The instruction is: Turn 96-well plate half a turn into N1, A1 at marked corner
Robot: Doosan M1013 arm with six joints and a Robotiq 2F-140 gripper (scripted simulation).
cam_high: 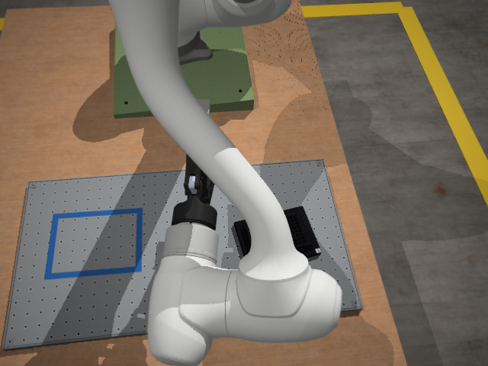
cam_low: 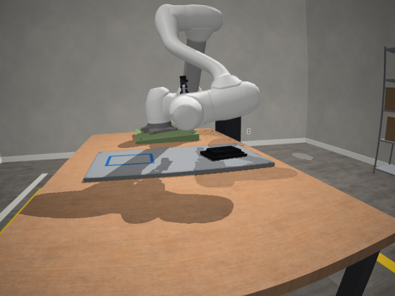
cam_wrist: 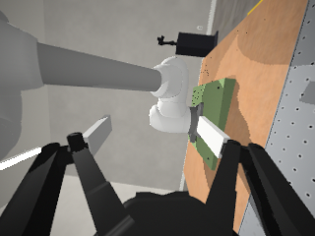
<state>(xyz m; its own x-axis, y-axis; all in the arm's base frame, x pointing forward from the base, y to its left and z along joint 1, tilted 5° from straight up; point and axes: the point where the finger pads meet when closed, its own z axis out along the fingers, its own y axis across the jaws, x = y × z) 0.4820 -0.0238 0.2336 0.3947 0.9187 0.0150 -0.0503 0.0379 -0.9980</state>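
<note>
My gripper is now 160 mm short of the black 96-well plate, 110 mm to the right of it and 220 mm above it. The rest, counted from my hand: black plate nest N1 (160 mm ahead, 110 mm to the left, 230 mm below); then white A1 mark (210 mm ahead, 180 mm to the left, 230 mm below).
</note>
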